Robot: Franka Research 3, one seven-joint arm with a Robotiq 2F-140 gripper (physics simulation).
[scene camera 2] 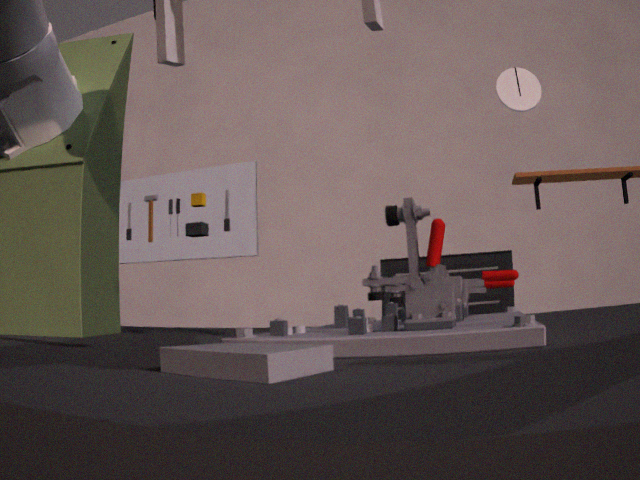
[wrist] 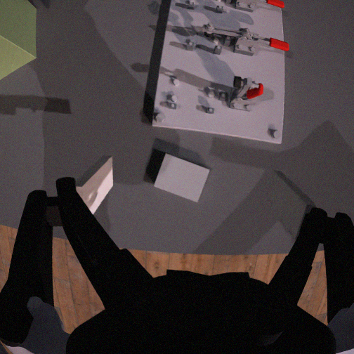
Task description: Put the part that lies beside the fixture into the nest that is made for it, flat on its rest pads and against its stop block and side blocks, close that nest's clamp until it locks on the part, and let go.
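The part point(scene camera 2: 214, 360) point(wrist: 182, 177), a plain light grey block, lies flat on the table beside the near edge of the fixture plate point(scene camera 2: 439, 342) point(wrist: 240, 126). The nearest clamp point(scene camera 2: 412, 248) point(wrist: 241, 95) has its arm raised, black tip up, and its red handle point(scene camera 2: 435, 242) point(wrist: 255, 91) upright. In front of it are small grey blocks point(scene camera 2: 279, 327) point(wrist: 209, 109) and round pads point(wrist: 175, 81); no part lies on them. The other clamps point(wrist: 227, 37) have arms and handles lying level. My gripper point(scene camera 2: 272, 43) point(wrist: 193, 177) is wide open and empty, high above the part.
A large green block-like body point(scene camera 2: 41, 248) point(wrist: 15, 35) stands on the table to the left. The grey arm point(scene camera 2: 38, 87) hangs in front of it at the upper left. The table's curved edge and the wooden floor point(wrist: 200, 262) show at the bottom of the wrist view.
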